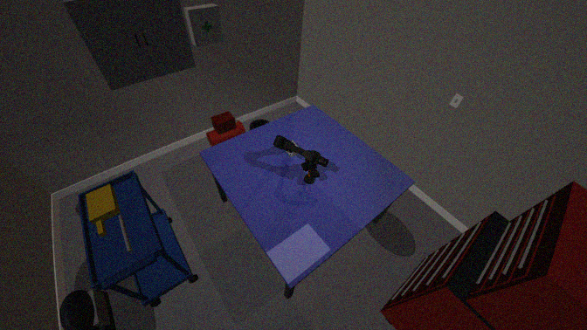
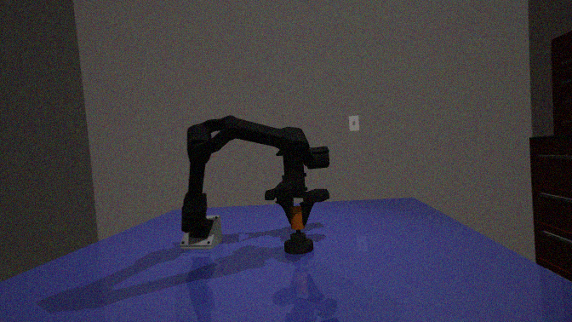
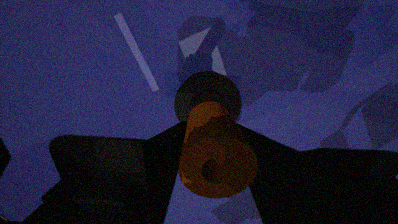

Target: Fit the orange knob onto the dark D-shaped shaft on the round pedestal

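Now: gripper tip 2 cm below the orange knob. Also, from my gripper tip: dark round pedestal: 4 cm below.
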